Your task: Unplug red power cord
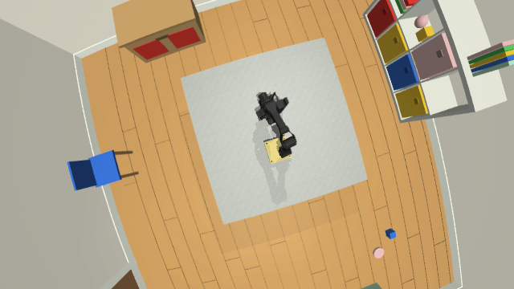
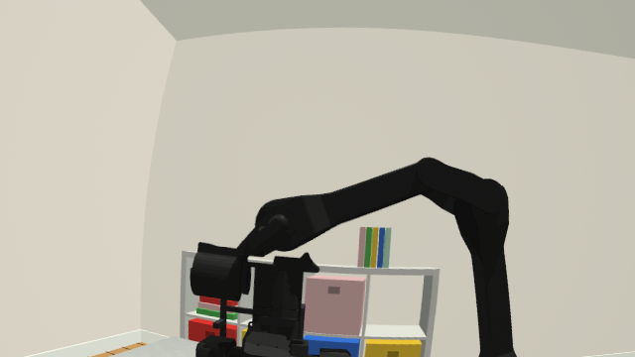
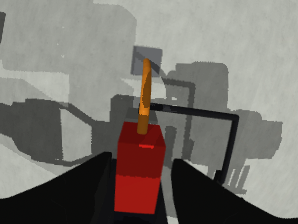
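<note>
Now: gripper tip 3 cm to the left of the red plug and 1 cm above it.
</note>
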